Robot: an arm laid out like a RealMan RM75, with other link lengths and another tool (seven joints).
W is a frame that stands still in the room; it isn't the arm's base.
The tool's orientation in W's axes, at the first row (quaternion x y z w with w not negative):
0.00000 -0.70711 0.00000 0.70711
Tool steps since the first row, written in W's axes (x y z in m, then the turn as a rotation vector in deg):
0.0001 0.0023 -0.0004 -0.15 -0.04 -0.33
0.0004 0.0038 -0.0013 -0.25 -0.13 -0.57
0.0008 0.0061 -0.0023 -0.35 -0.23 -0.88
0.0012 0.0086 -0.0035 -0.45 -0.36 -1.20
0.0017 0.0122 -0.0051 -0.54 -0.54 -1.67
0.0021 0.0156 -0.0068 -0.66 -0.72 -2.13
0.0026 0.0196 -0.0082 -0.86 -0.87 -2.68
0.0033 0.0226 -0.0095 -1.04 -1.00 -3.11
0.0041 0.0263 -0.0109 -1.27 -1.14 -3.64
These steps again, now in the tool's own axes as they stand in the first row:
-0.0004 0.0023 -0.0001 -0.33 -0.04 0.15
-0.0013 0.0038 -0.0004 -0.57 -0.13 0.25
-0.0023 0.0061 -0.0008 -0.88 -0.23 0.35
-0.0035 0.0086 -0.0012 -1.20 -0.36 0.45
-0.0051 0.0122 -0.0017 -1.67 -0.54 0.54
-0.0068 0.0156 -0.0021 -2.13 -0.72 0.66
-0.0082 0.0196 -0.0026 -2.68 -0.87 0.86
-0.0095 0.0226 -0.0033 -3.11 -1.00 1.04
-0.0109 0.0263 -0.0041 -3.64 -1.14 1.27

